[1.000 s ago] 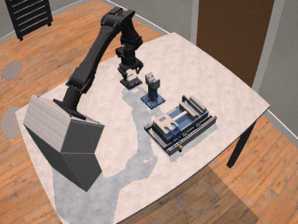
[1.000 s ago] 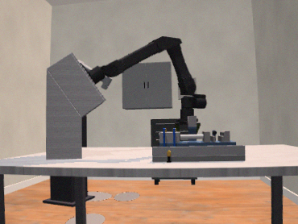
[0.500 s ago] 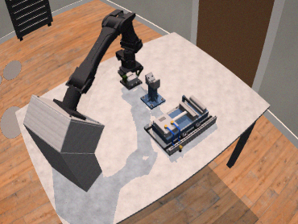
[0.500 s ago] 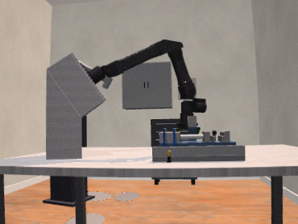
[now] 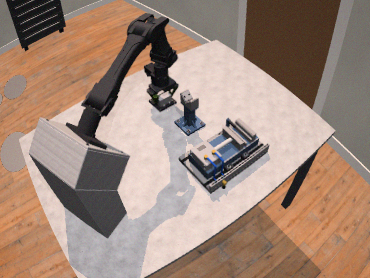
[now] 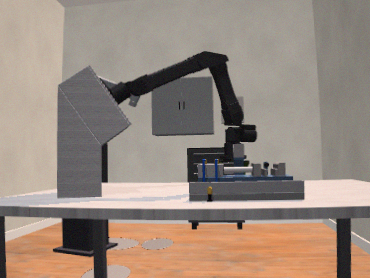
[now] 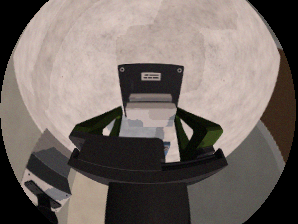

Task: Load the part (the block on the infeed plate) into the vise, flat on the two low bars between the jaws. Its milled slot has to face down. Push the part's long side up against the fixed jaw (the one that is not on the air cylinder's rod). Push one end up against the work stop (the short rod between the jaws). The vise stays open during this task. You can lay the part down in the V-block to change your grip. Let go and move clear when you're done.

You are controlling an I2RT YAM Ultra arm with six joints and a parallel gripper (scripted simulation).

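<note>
Now: the grey part 10 mm to the left of my hand and 10 mm below it. Round my hand: dark infeed plate (20 mm to the left, 30 mm below); then blue vise floor (120 mm ahead, 350 mm to the right, 10 mm above); then air cylinder rod (100 mm ahead, 360 mm to the right, 50 mm above).
</note>
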